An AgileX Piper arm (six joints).
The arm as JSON. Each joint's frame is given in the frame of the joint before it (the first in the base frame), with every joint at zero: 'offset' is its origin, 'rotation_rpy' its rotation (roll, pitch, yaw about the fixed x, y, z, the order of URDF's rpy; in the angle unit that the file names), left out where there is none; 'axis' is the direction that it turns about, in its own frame. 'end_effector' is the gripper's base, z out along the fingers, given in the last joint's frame.
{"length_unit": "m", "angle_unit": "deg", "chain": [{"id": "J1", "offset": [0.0, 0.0, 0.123], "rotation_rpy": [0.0, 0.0, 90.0], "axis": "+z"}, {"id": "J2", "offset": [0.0, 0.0, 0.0], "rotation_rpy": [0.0, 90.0, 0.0], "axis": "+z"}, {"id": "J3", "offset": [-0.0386, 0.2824, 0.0], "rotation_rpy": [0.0, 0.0, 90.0], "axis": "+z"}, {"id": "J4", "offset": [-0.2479, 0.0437, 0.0], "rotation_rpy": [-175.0, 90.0, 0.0], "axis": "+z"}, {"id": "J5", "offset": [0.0, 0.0, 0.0], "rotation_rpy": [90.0, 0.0, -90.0], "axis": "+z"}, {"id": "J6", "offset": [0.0, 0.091, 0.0], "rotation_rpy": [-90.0, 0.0, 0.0], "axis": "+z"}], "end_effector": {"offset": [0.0, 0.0, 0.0], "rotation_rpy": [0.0, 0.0, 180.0]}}
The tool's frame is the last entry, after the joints.
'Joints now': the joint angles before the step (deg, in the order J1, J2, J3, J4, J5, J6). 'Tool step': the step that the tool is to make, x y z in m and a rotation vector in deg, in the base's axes. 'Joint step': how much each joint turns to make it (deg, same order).
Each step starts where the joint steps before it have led.
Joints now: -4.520, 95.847, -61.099, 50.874, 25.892, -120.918
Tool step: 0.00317, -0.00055, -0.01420, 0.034, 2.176, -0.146
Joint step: 0.000, 2.091, 0.266, -0.002, -0.269, -0.046
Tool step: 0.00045, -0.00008, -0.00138, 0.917, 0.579, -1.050
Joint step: 0.001, 0.228, 0.001, 0.053, -0.066, 1.377
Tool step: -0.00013, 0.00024, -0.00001, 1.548, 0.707, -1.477
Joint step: -0.002, -0.001, 0.000, 0.115, 0.171, 2.142
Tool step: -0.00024, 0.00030, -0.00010, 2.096, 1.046, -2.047
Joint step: 0.001, 0.001, 0.000, 0.001, 0.249, 3.100
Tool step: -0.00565, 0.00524, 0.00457, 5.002, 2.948, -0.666
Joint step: 0.000, -0.941, -0.001, 0.421, 4.194, 4.497
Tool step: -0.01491, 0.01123, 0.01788, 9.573, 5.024, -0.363
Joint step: 0.000, -3.172, 0.000, 1.641, 8.823, 7.869
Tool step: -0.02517, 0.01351, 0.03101, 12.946, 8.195, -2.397
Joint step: 0.000, -5.452, 0.000, 1.971, 11.152, 14.237
